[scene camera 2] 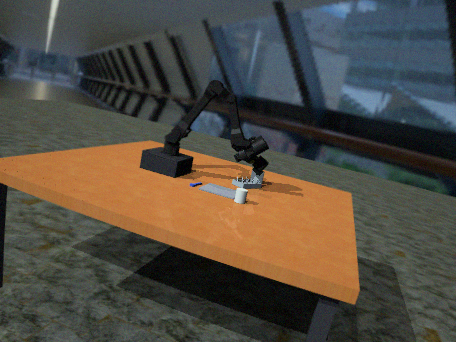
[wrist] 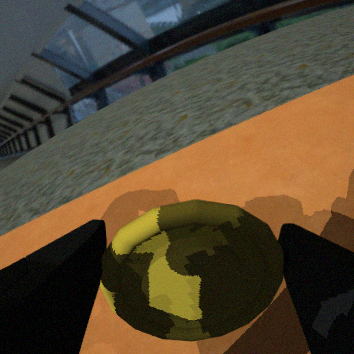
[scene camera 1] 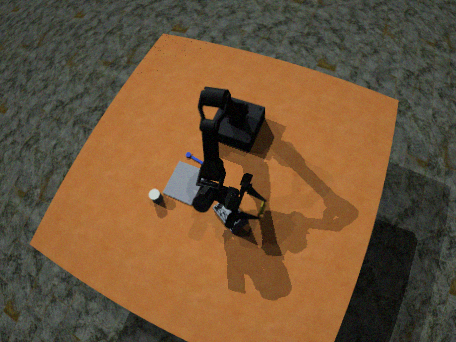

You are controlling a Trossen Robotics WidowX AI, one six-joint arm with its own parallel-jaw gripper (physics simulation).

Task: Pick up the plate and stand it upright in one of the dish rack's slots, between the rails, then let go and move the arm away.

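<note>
The yellow round plate (scene camera 1: 262,208) (wrist: 175,287) is gripped by opposite edges between the two black fingers of my gripper (scene camera 1: 262,209) (wrist: 194,235). From above it shows nearly edge-on, so it is close to upright. It is off the table, to the right of the dish rack in scene view 1. The grey dish rack (scene camera 1: 222,213) (scene camera 2: 246,185) stands on the table, partly covered by the wrist and its shadow in scene view 1. Its pegs and taller end show in scene view 2. The plate and fingertips are hidden behind the wrist in scene view 2.
A flat grey slab (scene camera 1: 180,184) (scene camera 2: 217,190) lies left of the rack in scene view 1. A white cup (scene camera 1: 154,195) (scene camera 2: 241,195) stands beside it. A small blue object (scene camera 1: 189,155) (scene camera 2: 195,184) lies near the slab. The black arm base (scene camera 1: 256,116) (scene camera 2: 165,162) stands behind.
</note>
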